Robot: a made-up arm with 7 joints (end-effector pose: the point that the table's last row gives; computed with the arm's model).
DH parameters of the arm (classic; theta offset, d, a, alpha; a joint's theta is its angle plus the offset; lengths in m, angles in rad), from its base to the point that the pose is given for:
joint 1: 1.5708 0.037 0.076 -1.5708
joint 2: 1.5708 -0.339 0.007 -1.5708
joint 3: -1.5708 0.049 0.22 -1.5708
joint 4: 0 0.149 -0.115 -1.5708
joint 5: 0 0.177 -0.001 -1.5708
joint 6: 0 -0.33 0.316 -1.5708
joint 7: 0 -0.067 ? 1.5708
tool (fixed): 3.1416 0.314 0 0
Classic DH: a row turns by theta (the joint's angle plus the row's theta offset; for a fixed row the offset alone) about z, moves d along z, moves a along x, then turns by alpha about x.
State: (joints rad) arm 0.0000 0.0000 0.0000 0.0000 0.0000 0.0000 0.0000
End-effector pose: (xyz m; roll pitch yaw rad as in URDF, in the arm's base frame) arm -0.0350 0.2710 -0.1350 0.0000 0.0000 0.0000
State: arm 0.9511 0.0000 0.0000 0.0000 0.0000 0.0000 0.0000
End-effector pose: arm -0.2409 0.1289 -0.1350 0.0000 0.0000 0.9511
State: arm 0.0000 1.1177 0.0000 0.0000 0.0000 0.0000 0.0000
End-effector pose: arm -0.0350 0.0067 -0.2136 -1.1177 0.0000 0.0000
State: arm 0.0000 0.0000 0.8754 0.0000 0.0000 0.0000 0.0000
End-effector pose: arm 0.2261 0.2710 -0.3629 0.0000 -0.8754 0.0000
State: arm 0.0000 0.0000 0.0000 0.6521 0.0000 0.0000 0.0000
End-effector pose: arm 0.1447 0.3144 -0.1350 0.0000 0.0000 -0.6521
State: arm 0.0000 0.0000 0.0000 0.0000 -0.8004 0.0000 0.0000
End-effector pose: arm 0.0581 0.2710 -0.3232 0.0000 -0.8004 0.0000
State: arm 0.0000 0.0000 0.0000 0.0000 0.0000 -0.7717 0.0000
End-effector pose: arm 0.0882 0.4403 -0.1350 0.0000 0.0000 -0.7717
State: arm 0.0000 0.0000 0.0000 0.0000 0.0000 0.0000 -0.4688
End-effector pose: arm 0.1019 0.2710 -0.1897 0.0000 0.4688 0.0000
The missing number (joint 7, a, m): -0.046
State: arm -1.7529 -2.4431 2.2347 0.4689 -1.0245 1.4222 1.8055
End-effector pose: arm 0.2585 -0.8420 -0.4912 3.0014 -1.0328 -0.4913
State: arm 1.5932 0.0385 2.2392 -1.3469 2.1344 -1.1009 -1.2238
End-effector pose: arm 0.0616 0.6684 -0.2891 0.0520 0.1161 -0.3427
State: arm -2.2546 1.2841 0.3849 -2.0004 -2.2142 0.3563 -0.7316
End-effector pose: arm -0.1091 0.2127 -0.1621 0.0196 -0.2254 0.0103
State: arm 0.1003 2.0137 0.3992 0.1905 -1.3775 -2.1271 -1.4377
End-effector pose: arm 0.6265 0.0894 0.0573 0.1617 -0.2147 0.3409
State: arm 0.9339 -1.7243 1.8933 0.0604 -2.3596 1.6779 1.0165
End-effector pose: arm 0.1120 0.4286 -0.4011 -2.7823 -0.6370 1.1946
